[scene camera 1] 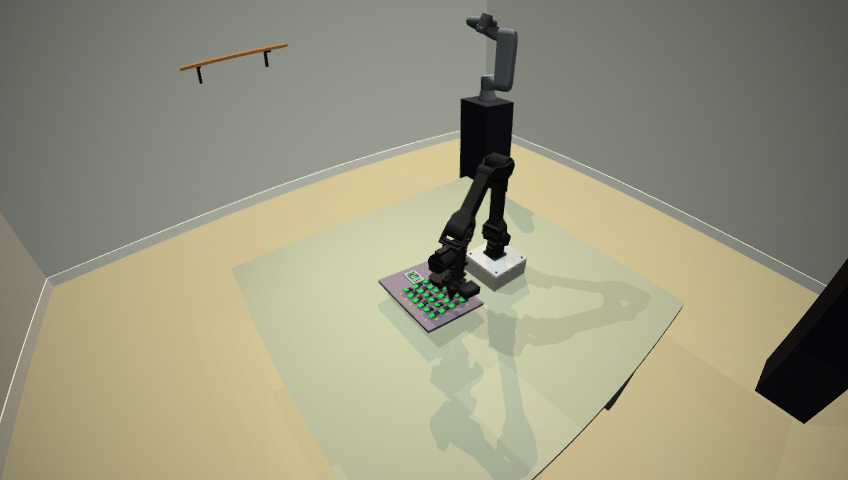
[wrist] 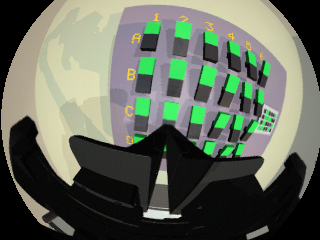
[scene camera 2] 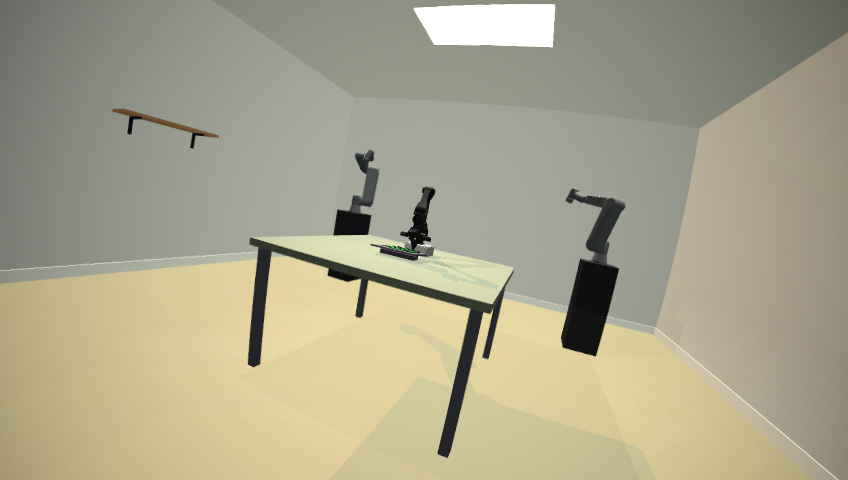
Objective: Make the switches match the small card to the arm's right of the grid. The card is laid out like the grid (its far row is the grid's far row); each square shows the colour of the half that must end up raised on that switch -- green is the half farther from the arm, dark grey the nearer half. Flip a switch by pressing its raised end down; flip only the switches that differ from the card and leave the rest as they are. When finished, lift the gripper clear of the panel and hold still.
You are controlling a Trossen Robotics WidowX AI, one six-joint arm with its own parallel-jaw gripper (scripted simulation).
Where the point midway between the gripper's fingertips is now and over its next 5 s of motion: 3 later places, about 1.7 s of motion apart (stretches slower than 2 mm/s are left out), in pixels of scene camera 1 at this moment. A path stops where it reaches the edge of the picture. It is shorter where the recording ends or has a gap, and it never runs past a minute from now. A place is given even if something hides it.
My gripper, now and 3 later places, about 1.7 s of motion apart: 451,298; 435,287; 435,290; 450,289
